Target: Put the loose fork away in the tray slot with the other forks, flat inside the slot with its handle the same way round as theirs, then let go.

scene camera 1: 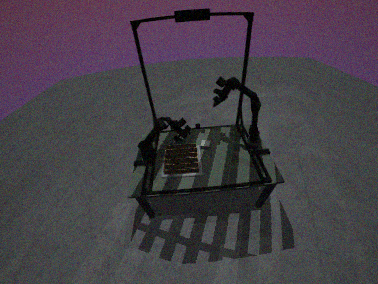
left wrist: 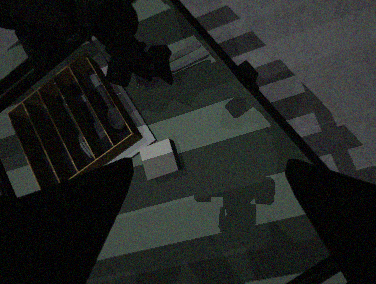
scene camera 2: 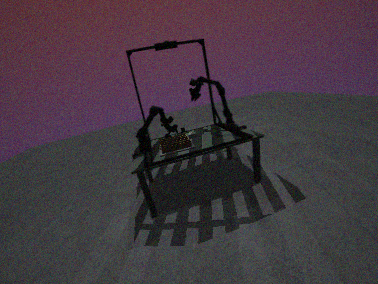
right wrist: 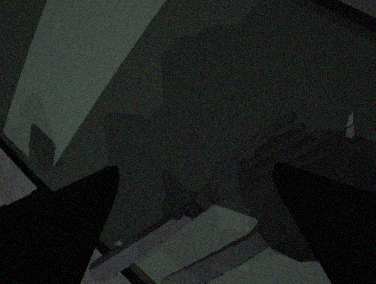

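Note:
The loose fork (right wrist: 145, 245) lies on the table in the right wrist view; its pale handle runs to the lower left, and its tines are dim in shadow. The brown slotted tray (scene camera 1: 181, 159) (left wrist: 120, 141) stands at the picture's left of the table. A fork's pale tines (left wrist: 86, 146) show in one slot; a spoon (left wrist: 115, 117) lies in the end slot. My right gripper (scene camera 1: 183, 133) (scene camera 2: 171, 128) (left wrist: 161, 81) (right wrist: 197, 171) is open and empty, low behind the tray, above the fork. My left gripper (scene camera 1: 216, 98) (scene camera 2: 193, 94) (left wrist: 208, 165) is open and empty, high above the table.
A small white block (scene camera 1: 205, 143) (left wrist: 159, 159) stands beside the tray's corner. A pale mat (left wrist: 146, 136) shows under the tray. A dark block (scene camera 1: 198, 126) (left wrist: 247, 75) sits at the table's back edge. A black frame (scene camera 1: 192, 15) arches over the table. The light is very dim.

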